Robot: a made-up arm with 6 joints.
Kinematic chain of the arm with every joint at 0, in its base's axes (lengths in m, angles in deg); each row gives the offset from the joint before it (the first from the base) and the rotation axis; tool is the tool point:
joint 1: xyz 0 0 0.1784 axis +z
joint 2: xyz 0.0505 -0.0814 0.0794 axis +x
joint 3: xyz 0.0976 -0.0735 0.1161 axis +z
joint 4: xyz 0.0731 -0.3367 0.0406 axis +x
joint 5: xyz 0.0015 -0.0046 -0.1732 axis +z
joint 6: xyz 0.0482 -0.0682 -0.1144 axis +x
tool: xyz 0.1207 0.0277 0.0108
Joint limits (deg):
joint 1: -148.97..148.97
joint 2: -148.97..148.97
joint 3: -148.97..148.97
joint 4: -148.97..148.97
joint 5: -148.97..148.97
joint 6: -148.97..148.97
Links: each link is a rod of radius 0.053 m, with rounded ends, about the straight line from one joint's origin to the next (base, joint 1, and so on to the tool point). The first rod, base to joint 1, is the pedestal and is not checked.
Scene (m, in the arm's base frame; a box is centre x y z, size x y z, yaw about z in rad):
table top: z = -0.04
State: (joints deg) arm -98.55 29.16 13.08 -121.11 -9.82 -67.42
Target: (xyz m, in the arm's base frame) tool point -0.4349 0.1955 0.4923
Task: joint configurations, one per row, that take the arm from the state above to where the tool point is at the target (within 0.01 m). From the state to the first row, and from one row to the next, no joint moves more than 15 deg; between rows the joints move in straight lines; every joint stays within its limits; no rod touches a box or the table.
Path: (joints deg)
1: -98.41 17.46 1.44 -107.86 -1.02 -64.69
2: -98.28 5.76 -10.20 -94.61 7.78 -61.97
3: -98.14 -5.94 -21.84 -81.36 16.57 -59.24
4: -98.00 -17.63 -33.48 -68.11 25.37 -56.51
5: -97.87 -29.33 -45.12 -54.86 34.17 -53.78
6: -97.73 -41.03 -56.76 -41.62 42.97 -51.06
7: -97.60 -52.73 -68.40 -28.37 51.76 -48.33

